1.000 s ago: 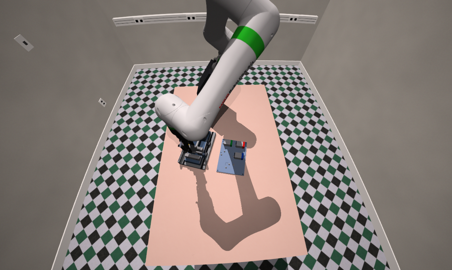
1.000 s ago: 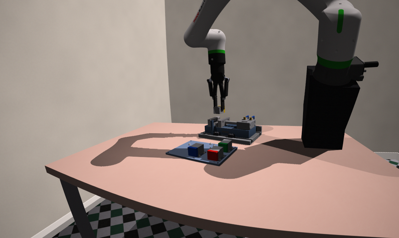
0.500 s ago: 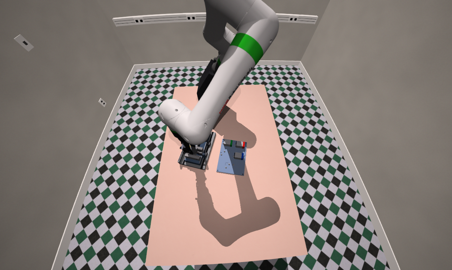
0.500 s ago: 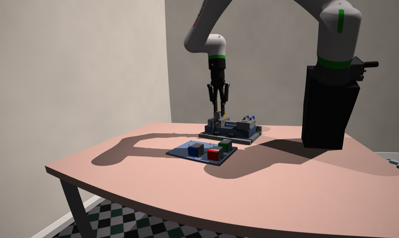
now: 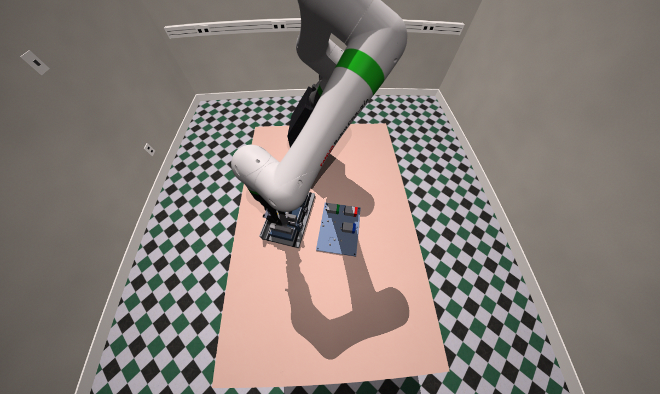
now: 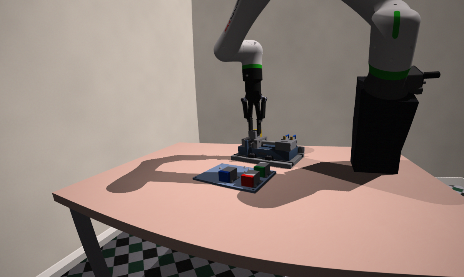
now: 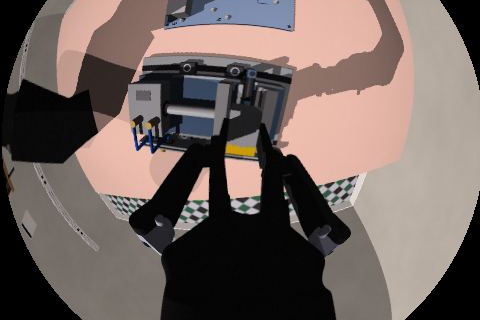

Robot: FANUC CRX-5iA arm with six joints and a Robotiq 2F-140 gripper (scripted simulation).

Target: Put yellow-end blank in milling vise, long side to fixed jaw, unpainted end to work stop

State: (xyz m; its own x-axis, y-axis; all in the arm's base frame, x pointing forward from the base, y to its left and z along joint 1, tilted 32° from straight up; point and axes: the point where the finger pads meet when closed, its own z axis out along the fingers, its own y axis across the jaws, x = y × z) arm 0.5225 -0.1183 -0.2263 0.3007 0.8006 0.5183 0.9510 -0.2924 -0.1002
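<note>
The yellow-ended blank is 30 mm below my hand. Also, from my hand: green-ended blank (80 mm behind, 240 mm to the left, 120 mm below); fixed jaw (30 mm ahead, 70 mm below); plate (20 mm ahead, 270 mm to the left, 140 mm below).
</note>
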